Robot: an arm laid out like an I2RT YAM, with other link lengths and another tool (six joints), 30 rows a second.
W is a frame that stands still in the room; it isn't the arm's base.
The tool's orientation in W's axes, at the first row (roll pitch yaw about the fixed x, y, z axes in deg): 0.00, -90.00, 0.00
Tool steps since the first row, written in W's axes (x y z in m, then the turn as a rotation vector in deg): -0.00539, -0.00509, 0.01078, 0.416, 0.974, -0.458; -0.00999, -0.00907, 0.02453, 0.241, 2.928, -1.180; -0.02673, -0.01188, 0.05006, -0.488, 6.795, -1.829; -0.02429, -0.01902, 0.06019, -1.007, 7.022, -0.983
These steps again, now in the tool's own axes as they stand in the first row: 0.01078, -0.00509, 0.00539, -0.458, 0.974, -0.416; 0.02453, -0.00907, 0.00999, -1.180, 2.928, -0.241; 0.05006, -0.01188, 0.02673, -1.829, 6.795, 0.488; 0.06019, -0.01902, 0.02429, -0.983, 7.022, 1.007
